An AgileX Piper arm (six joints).
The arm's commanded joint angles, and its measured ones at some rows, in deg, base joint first. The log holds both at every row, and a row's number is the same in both.
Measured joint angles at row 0:
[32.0 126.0 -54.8 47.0 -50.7 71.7]
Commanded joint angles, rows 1 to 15:
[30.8 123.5 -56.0 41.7 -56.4 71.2]
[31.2 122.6 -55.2 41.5 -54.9 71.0]
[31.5 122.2 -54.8 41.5 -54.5 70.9]
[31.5 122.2 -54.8 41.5 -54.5 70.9]
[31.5 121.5 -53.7 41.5 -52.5 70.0]
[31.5 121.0 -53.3 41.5 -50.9 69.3]
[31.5 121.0 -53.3 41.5 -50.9 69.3]
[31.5 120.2 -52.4 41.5 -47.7 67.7]
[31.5 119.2 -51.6 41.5 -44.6 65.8]
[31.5 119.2 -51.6 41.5 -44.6 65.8]
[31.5 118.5 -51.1 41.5 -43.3 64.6]
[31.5 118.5 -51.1 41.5 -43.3 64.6]
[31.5 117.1 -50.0 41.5 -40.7 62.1]
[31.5 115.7 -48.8 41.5 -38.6 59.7]
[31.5 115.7 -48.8 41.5 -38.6 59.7]
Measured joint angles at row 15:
[31.5 118.2 -50.1 42.6 -41.9 63.9]
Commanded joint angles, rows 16 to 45:
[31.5 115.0 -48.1 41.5 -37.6 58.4]
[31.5 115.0 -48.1 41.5 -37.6 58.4]
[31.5 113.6 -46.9 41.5 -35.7 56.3]
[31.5 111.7 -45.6 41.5 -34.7 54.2]
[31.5 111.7 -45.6 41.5 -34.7 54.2]
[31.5 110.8 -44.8 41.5 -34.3 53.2]
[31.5 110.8 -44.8 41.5 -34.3 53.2]
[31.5 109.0 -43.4 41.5 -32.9 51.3]
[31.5 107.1 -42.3 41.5 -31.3 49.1]
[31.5 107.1 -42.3 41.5 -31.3 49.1]
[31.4 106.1 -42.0 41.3 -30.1 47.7]
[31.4 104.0 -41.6 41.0 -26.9 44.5]
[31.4 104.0 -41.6 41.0 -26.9 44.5]
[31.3 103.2 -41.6 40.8 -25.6 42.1]
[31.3 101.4 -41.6 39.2 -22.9 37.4]
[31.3 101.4 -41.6 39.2 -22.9 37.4]
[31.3 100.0 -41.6 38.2 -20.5 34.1]
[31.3 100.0 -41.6 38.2 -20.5 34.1]
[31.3 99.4 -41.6 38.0 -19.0 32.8]
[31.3 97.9 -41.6 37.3 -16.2 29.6]
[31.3 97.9 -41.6 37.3 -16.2 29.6]
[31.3 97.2 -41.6 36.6 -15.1 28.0]
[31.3 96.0 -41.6 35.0 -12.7 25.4]
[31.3 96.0 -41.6 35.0 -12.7 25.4]
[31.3 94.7 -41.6 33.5 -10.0 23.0]
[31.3 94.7 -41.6 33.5 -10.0 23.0]
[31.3 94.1 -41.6 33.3 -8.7 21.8]
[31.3 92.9 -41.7 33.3 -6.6 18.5]
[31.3 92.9 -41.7 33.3 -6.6 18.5]
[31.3 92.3 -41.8 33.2 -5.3 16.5]
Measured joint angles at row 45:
[31.5 94.3 -41.7 34.3 -9.1 22.1]
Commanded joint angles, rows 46 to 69:
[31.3 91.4 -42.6 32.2 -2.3 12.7]
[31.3 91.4 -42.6 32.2 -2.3 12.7]
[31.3 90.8 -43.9 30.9 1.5 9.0]
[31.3 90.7 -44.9 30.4 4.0 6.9]
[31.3 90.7 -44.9 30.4 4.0 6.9]
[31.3 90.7 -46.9 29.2 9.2 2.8]
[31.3 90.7 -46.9 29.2 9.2 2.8]
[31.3 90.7 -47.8 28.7 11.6 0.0]
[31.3 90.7 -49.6 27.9 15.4 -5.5]
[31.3 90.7 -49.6 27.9 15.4 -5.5]
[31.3 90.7 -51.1 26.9 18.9 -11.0]
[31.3 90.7 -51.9 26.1 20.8 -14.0]
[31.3 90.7 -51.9 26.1 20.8 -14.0]
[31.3 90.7 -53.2 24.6 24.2 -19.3]
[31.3 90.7 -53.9 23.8 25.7 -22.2]
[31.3 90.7 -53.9 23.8 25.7 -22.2]
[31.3 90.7 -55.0 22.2 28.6 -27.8]
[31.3 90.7 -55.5 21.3 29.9 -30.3]
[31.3 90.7 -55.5 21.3 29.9 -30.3]
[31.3 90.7 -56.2 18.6 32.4 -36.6]
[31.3 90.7 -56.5 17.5 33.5 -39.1]
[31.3 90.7 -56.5 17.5 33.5 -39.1]
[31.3 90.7 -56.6 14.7 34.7 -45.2]
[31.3 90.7 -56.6 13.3 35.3 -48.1]
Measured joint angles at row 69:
[31.5 91.2 -56.1 17.3 32.7 -39.2]
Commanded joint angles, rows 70 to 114:
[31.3 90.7 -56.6 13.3 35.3 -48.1]
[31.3 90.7 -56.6 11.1 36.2 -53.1]
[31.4 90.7 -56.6 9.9 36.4 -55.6]
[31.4 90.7 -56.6 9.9 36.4 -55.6]
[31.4 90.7 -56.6 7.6 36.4 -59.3]
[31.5 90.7 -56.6 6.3 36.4 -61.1]
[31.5 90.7 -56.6 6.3 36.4 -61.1]
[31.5 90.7 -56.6 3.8 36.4 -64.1]
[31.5 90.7 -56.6 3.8 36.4 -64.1]
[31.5 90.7 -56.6 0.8 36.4 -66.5]
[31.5 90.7 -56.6 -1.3 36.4 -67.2]
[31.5 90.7 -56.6 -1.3 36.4 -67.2]
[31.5 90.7 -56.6 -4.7 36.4 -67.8]
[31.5 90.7 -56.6 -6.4 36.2 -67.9]
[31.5 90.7 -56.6 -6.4 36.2 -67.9]
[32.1 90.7 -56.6 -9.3 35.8 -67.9]
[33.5 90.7 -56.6 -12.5 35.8 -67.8]
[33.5 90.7 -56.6 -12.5 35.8 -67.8]
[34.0 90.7 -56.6 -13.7 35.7 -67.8]
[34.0 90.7 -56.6 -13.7 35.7 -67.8]
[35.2 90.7 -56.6 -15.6 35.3 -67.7]
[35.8 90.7 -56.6 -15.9 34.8 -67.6]
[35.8 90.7 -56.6 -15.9 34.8 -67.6]
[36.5 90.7 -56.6 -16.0 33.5 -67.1]
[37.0 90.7 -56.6 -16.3 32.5 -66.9]
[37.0 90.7 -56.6 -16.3 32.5 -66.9]
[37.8 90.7 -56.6 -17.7 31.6 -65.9]
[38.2 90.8 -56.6 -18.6 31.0 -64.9]
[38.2 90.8 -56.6 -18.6 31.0 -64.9]
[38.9 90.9 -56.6 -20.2 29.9 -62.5]
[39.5 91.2 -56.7 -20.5 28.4 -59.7]
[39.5 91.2 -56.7 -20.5 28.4 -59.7]
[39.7 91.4 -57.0 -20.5 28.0 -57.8]
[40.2 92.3 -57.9 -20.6 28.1 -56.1]
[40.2 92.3 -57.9 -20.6 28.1 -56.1]
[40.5 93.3 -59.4 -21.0 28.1 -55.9]
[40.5 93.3 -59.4 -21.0 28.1 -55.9]
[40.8 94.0 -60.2 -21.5 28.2 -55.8]
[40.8 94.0 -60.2 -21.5 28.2 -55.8]
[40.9 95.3 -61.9 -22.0 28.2 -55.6]
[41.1 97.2 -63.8 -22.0 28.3 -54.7]
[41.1 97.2 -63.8 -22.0 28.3 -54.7]
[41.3 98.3 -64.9 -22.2 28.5 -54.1]
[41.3 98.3 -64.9 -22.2 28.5 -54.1]
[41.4 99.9 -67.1 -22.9 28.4 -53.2]
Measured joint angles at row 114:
[40.9 97.7 -64.4 -21.8 28.2 -55.0]
